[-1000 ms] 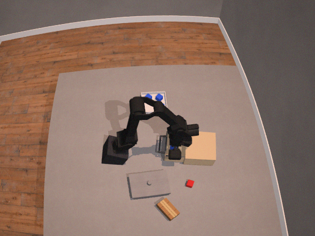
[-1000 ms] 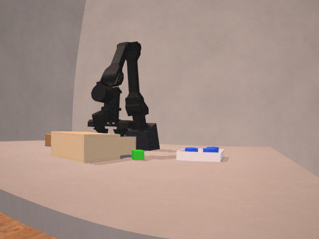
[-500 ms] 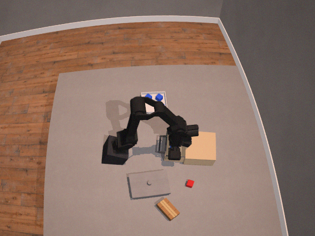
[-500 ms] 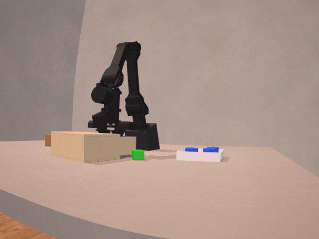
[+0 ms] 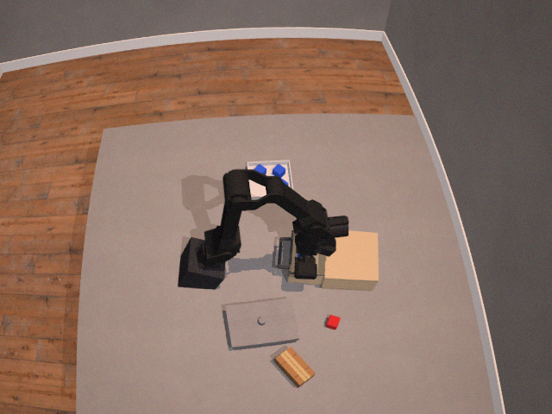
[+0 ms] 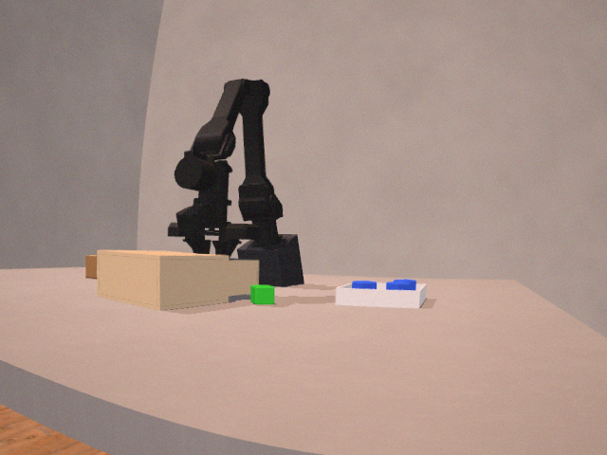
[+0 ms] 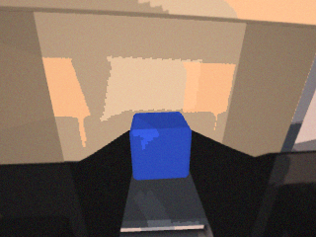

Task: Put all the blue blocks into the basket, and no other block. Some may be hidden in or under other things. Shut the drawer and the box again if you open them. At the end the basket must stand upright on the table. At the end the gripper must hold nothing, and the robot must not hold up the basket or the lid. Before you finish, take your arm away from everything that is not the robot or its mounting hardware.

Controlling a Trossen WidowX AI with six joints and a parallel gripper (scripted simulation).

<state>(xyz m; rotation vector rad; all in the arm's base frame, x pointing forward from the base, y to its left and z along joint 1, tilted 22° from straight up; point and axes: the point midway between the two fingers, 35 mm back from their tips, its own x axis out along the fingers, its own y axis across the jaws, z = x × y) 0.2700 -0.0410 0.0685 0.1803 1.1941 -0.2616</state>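
My gripper is now 32 cm to the right of the white basket, 6 cm above it and 1 cm past it. Round my hand: green block 12 cm to the left, 7 cm ahead, 5 cm below; then tan drawer cabinet 10 cm ahead, 3 cm to the right, 3 cm below; then red block 21 cm to the right, 5 cm below, 3 cm ahead.
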